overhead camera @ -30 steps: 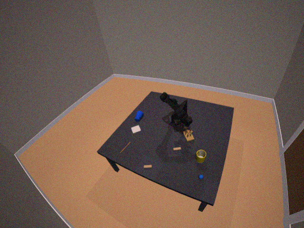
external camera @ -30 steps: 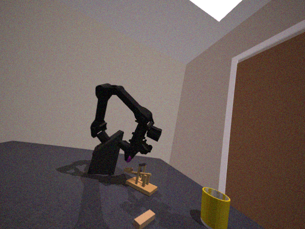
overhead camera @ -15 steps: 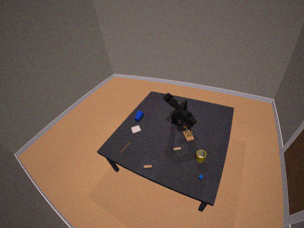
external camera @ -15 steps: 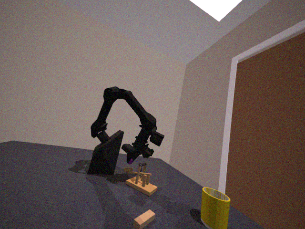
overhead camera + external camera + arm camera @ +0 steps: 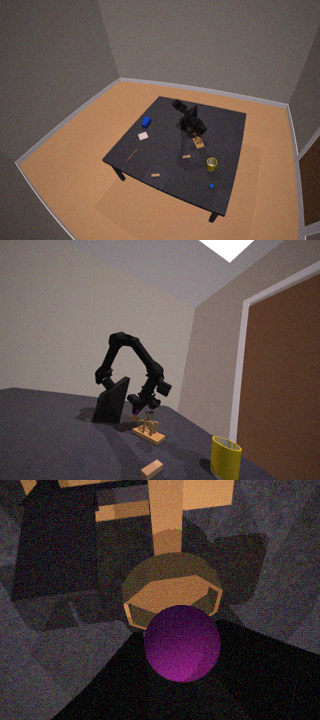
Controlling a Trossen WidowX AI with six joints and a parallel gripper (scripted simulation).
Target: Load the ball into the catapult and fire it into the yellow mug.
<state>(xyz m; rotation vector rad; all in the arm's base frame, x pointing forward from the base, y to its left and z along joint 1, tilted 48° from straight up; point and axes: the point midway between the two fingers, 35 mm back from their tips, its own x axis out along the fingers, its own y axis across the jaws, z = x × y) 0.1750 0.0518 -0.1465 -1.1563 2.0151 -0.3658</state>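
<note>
The purple ball lies 10 mm above my gripper tip. From my gripper tip the other things lie so: white square: 190 mm ahead, 560 mm to the right, 70 mm below; yellow mug: 330 mm ahead, 260 mm to the left, 50 mm below; catapult: 40 mm ahead, 50 mm to the left, 20 mm below.
</note>
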